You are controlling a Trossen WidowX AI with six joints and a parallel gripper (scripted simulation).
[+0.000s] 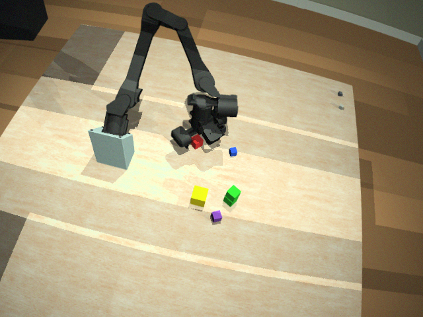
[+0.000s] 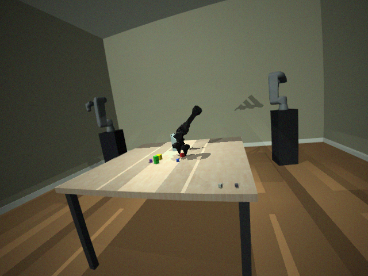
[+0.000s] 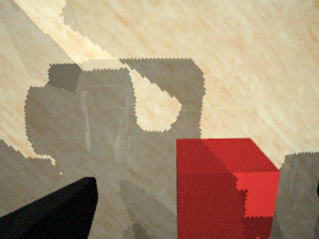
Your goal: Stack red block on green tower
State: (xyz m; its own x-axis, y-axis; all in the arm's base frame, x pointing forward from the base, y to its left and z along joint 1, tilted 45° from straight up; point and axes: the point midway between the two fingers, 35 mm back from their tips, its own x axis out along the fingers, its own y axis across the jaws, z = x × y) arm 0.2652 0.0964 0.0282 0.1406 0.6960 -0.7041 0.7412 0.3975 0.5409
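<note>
Now: gripper tip right at the red block. Round my gripper tip: yellow block 2 cm ahead, 21 cm to the right, 1 cm above; blue block 12 cm ahead, 2 cm to the right; purple block 8 cm ahead, 26 cm to the right.
</note>
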